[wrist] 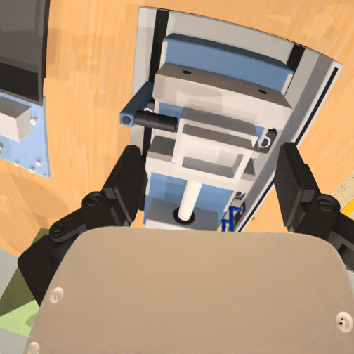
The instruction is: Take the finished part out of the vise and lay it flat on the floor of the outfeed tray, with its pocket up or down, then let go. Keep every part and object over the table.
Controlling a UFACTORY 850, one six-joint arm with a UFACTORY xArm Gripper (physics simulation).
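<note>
The finished part [211, 153], a pale grey block with a rectangular pocket facing the camera, sits between the jaws of the vise [220, 94], right of centre in the wrist view. My gripper [208, 161] is open, with one black finger to the left of the part and one to the right, clear gaps on both sides. The fingers hold nothing. The fingertips look nearer the camera than the part; the exact height gap is hard to tell. A dark tray [22, 82] shows in part at the top left; whether it is the outfeed tray cannot be told.
A black handle [156, 121] on a blue arm sticks out beside the part's left side. A blue board [32, 145] with a grey block [16, 122] and white pegs lies at the left. Blue tubing [231, 217] stands near the vise's lower right. A green object [17, 300] shows at the bottom left.
</note>
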